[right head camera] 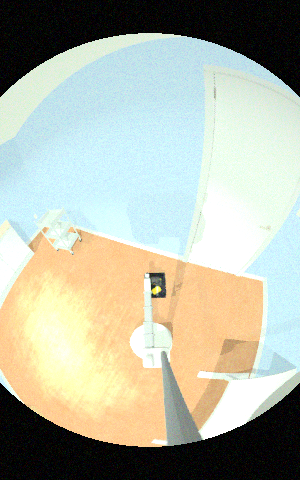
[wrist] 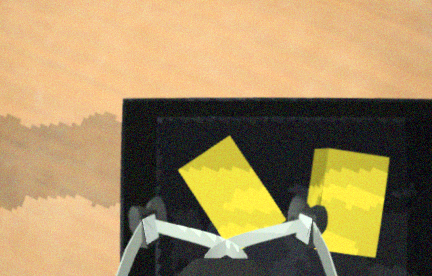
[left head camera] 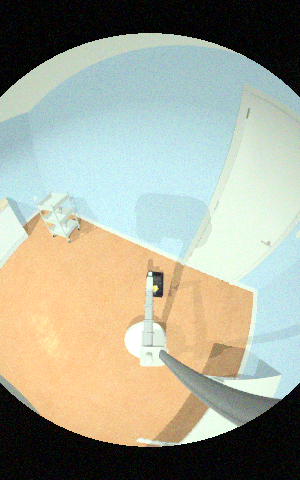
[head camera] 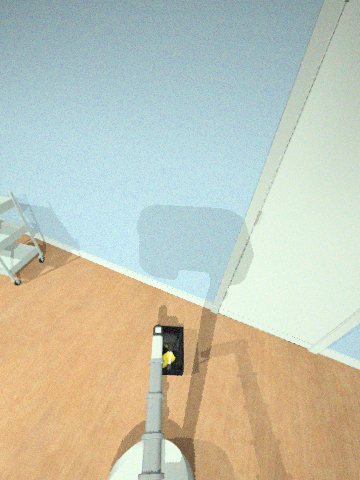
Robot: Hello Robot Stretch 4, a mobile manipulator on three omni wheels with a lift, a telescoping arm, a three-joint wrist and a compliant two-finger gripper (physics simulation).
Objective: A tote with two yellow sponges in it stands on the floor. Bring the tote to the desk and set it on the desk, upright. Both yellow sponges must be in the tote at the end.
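Frame: origin at the robot's base, x ahead, y left, z up, level; millimetres.
Seen in the pictures: gripper, fingertip midpoint: (wrist: 227, 213) (left head camera: 154, 288).
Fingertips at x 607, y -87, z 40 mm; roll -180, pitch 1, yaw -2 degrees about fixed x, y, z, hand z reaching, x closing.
Note:
A point is followed by its place in that frame.
The black tote (head camera: 175, 334) (left head camera: 159, 276) (right head camera: 161, 277) @[x 785, y -157, z -25 mm] (wrist: 280, 108) @[x 661, y 8, z 35 mm] stands upright on the floor in front of the robot, partly hidden by the arm in the head views. Two yellow sponges lie apart in it: in the wrist view a tilted left sponge (wrist: 230, 185) @[x 611, y -64, z 20 mm] and a right sponge (wrist: 356, 195) @[x 735, y -79, z 20 mm]. Yellow also shows beside the arm in the head views. My gripper (wrist: 227, 213) @[x 607, y -87, z 39 mm] is open and empty, above the tote. Its left fingertip overlaps the tote's left wall in the wrist view, its right fingertip the right sponge's edge. Its height above them is unclear.
A white cart (head camera: 22, 256) @[x 1469, y 1352, z 105 mm] (left head camera: 52, 200) @[x 1486, y 1516, z 635 mm] (right head camera: 52, 218) @[x 1436, y 1437, z 633 mm] stands by the wall at the left. A door (head camera: 310, 200) @[x 911, y -709, z 1160 mm] (left head camera: 260, 200) @[x 852, y -843, z 1230 mm] (right head camera: 250, 150) @[x 878, y -783, z 1475 mm] is at the right. White furniture (left head camera: 215, 430) (right head camera: 240, 405) shows at the lower right, and another white piece (left head camera: 10, 232) @[x 1014, y 2560, z 356 mm] (right head camera: 12, 255) @[x 914, y 2607, z 386 mm] at the far left.

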